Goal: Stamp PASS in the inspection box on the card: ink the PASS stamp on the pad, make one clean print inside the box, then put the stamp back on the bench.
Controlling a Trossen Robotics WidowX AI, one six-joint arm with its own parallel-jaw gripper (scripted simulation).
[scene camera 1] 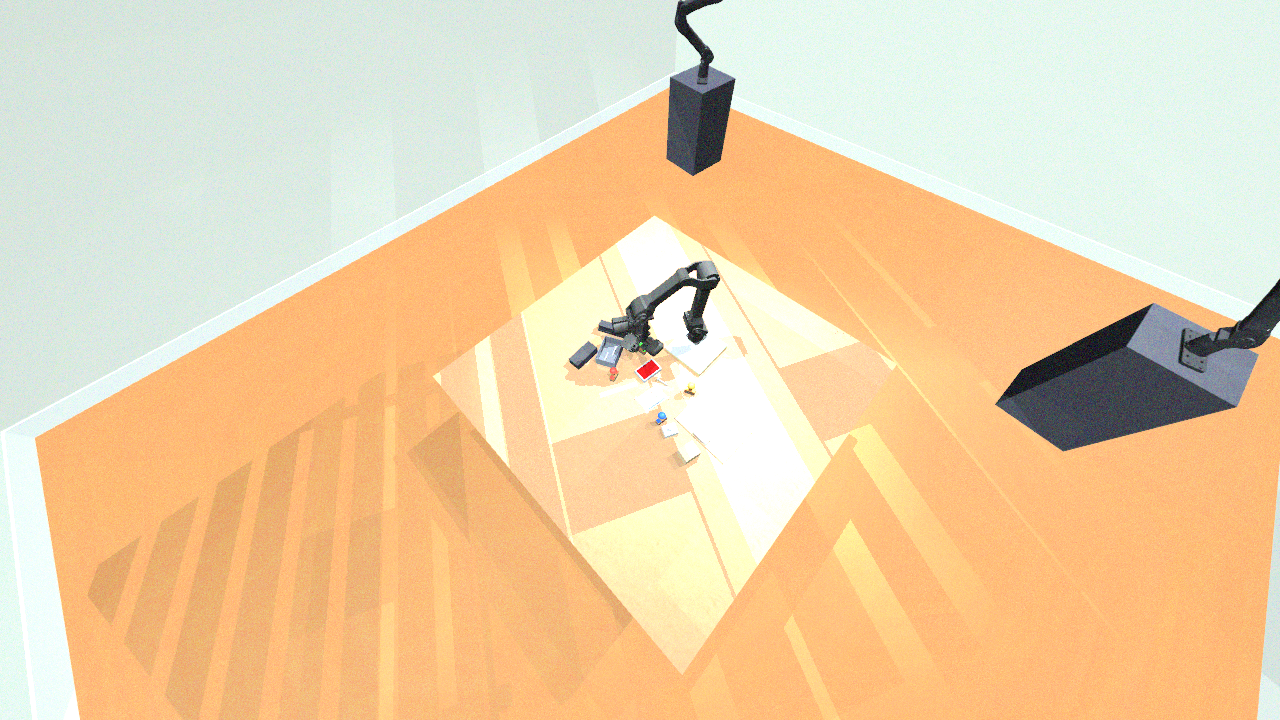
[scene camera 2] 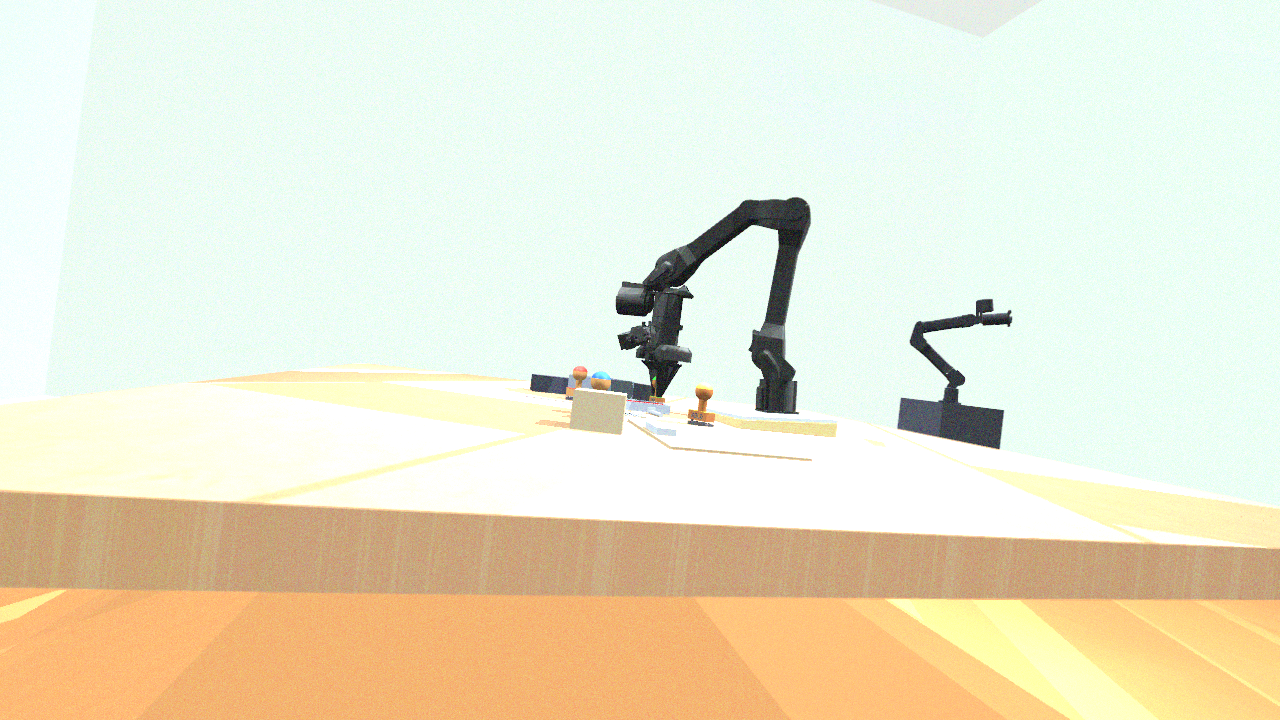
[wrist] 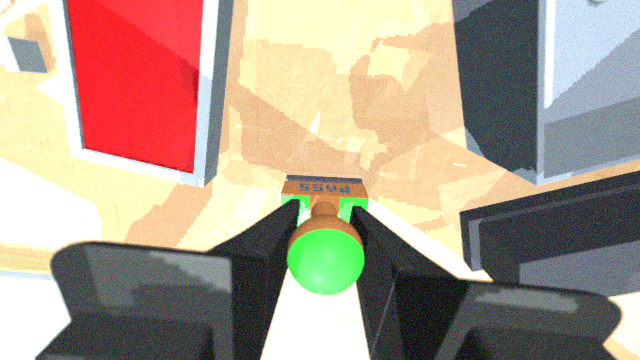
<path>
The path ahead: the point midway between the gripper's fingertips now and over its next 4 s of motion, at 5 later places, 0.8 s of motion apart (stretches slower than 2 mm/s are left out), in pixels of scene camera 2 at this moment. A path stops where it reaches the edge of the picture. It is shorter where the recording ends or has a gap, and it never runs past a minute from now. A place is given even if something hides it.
My gripper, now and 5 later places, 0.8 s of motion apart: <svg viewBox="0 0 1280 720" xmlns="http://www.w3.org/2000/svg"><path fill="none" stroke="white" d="M656 396L656 391L656 386L657 380L658 374L659 369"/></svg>
</path>
